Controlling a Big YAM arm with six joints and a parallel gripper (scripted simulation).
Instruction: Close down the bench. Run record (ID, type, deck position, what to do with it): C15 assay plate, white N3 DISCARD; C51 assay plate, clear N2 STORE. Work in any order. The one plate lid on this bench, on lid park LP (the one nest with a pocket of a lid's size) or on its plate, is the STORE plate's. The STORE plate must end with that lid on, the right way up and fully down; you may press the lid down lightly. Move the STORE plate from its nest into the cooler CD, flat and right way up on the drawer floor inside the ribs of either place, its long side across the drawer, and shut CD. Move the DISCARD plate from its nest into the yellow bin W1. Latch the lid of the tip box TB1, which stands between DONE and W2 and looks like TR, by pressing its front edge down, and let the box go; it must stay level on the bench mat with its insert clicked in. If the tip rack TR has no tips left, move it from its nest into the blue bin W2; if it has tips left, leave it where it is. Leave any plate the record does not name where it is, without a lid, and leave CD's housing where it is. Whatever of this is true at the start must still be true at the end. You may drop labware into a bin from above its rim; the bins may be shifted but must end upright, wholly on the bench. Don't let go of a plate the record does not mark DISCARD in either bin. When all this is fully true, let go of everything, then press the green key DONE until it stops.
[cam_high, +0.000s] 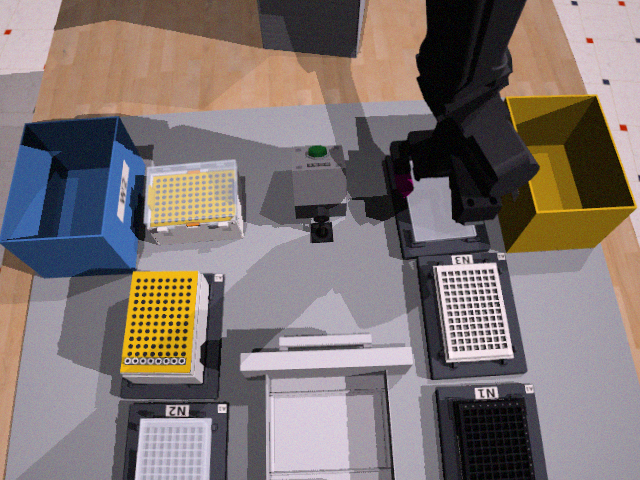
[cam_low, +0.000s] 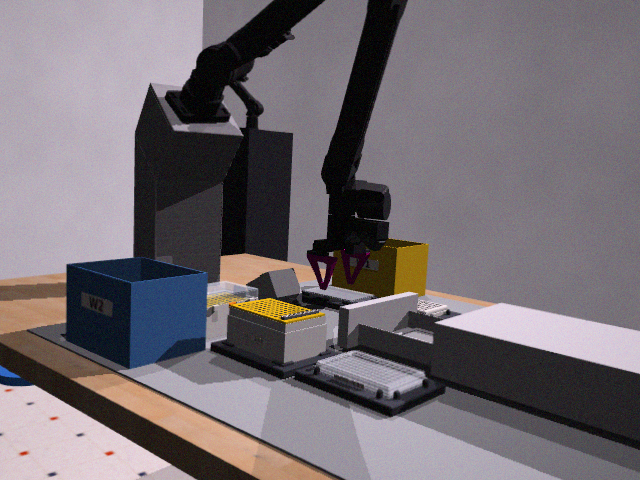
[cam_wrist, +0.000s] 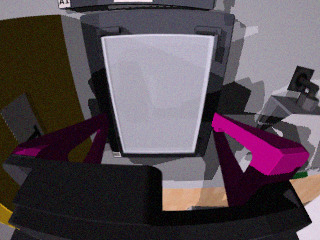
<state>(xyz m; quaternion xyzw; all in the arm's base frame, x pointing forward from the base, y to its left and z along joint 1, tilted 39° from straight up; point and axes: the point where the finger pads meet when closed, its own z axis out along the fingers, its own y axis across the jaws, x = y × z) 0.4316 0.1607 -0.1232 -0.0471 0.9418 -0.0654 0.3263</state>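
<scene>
Right now the plate lid is 20 mm below my hand. Also, from my hand: white plate: 170 mm ahead, 30 mm to the left, 20 mm below; then lid park LP: 30 mm below; then yellow bin W1: 160 mm to the left, 10 mm behind.
</scene>
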